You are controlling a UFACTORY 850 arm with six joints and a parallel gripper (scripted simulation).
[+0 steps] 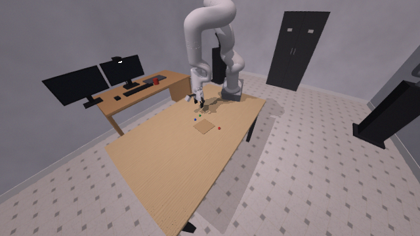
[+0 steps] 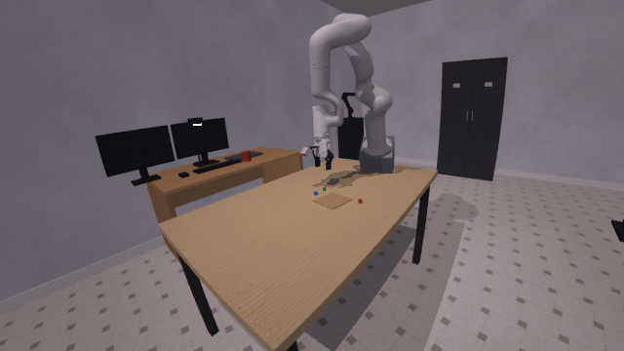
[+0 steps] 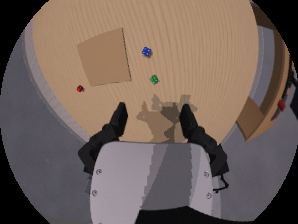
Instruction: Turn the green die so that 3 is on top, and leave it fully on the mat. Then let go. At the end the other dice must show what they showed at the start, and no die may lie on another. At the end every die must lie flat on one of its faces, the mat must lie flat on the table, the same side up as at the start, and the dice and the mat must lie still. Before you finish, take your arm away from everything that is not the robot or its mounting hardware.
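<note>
Now: hand 130 mm above the green die. Also, from my hand: red die (250 mm to the left, 130 mm below); tan mat (70 mm ahead, 130 mm to the left, 140 mm below); blue die (70 mm ahead, 10 mm to the left, 130 mm below).
</note>
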